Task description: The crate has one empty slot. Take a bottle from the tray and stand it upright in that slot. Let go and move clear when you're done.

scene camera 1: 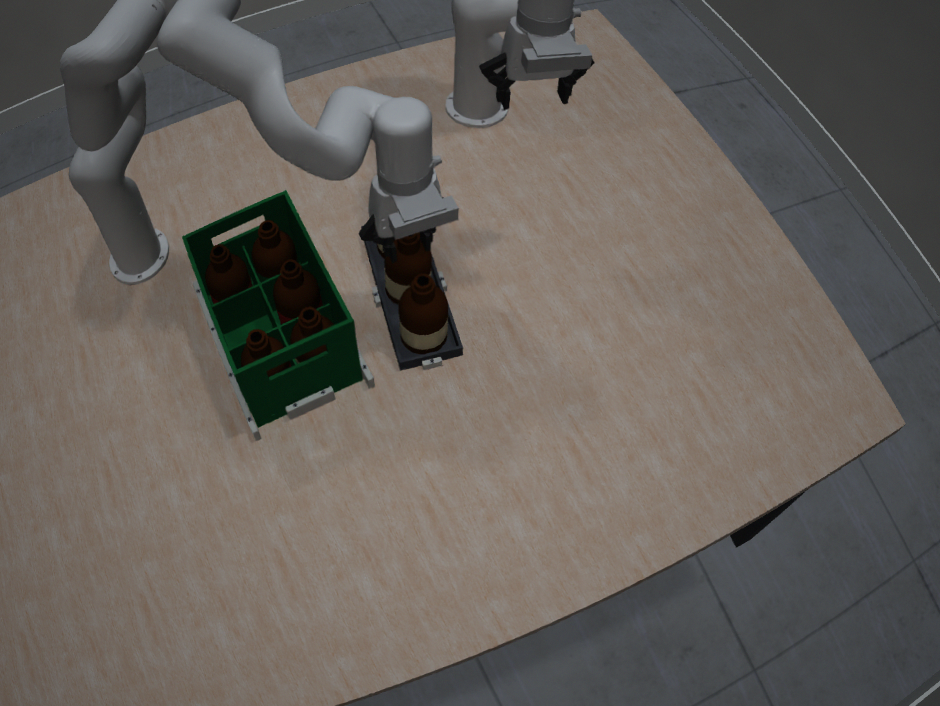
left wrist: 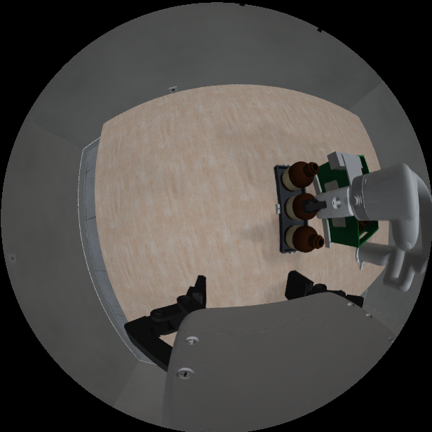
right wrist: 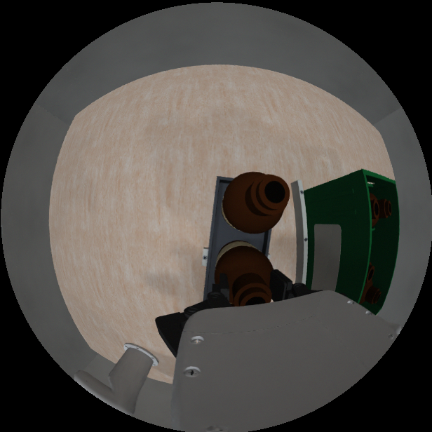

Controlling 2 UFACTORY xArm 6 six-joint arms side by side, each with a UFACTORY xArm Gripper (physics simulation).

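Places are measured from the left arm's base along level axes (x left, y back, z up), in metres.
Pixels of known places: left gripper, fingertip midpoint: point(scene camera 1: 533, 100); right gripper, fingertip midpoint: point(scene camera 1: 408, 249); left arm's base at its link origin: point(scene camera 1: 476, 107); right arm's base at its link origin: point(scene camera 1: 139, 256).
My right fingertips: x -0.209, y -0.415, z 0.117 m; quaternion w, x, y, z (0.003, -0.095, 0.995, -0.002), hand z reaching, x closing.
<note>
For each thing: its top centre in the pictures, then the offset to it from my right fingertips. "spot": a spot on its surface instead.
- green crate at a spot on its surface: point(scene camera 1: 345, 353) spot: dx -0.120, dy -0.149, dz -0.018 m
- dark tray at a spot on its surface: point(scene camera 1: 410, 361) spot: dx -0.024, dy -0.139, dz -0.094 m
- front bottle at its top centre: point(scene camera 1: 422, 280) dx +0.006, dy -0.090, dz +0.043 m
- middle bottle at its top centre: point(scene camera 1: 407, 232) dx +0.000, dy +0.001, dz +0.044 m
The green crate point(scene camera 1: 345, 353) point(left wrist: 345, 235) point(right wrist: 325, 205) stands left in the scene view, with several brown bottles inside. Its empty slot point(scene camera 1: 246, 332) is the middle one of the left column. The dark tray point(scene camera 1: 410, 361) point(left wrist: 281, 225) point(right wrist: 235, 233) holds three upright bottles: the front bottle point(scene camera 1: 424, 311) point(left wrist: 300, 176) point(right wrist: 245, 202), the middle bottle point(scene camera 1: 406, 265) point(left wrist: 299, 206) point(right wrist: 242, 265) and the back bottle point(left wrist: 304, 239), mostly hidden in the scene view. My right gripper point(scene camera 1: 410, 244) point(right wrist: 248, 284) is shut on the middle bottle at its neck. My left gripper point(scene camera 1: 534, 98) point(left wrist: 248, 287) is open and empty, away from the tray.
Pale brackets point(scene camera 1: 310, 402) point(scene camera 1: 432, 362) stand against the crate and tray. The crate's long wall runs beside the tray with a narrow gap. The left arm's base point(scene camera 1: 477, 102) is at the back of the table; the right arm's base point(scene camera 1: 139, 258) is behind the crate's left side.
</note>
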